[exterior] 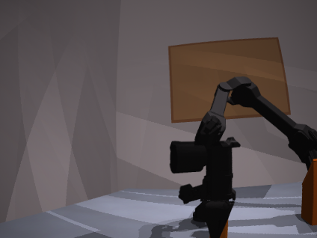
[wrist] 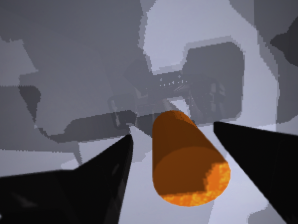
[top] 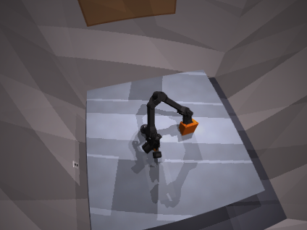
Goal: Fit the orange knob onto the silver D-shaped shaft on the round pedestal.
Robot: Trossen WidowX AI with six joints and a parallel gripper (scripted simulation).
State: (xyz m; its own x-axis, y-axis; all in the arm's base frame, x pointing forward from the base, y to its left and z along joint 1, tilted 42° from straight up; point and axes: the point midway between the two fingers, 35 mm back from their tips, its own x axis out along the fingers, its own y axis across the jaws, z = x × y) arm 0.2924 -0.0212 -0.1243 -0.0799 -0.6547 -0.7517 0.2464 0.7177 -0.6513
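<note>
My gripper tip is now 20 mm short of the pedestal, 200 mm to the left of it and 20 mm below it. The rest, counted from my gripper tip: orange knob (30 mm above).
</note>
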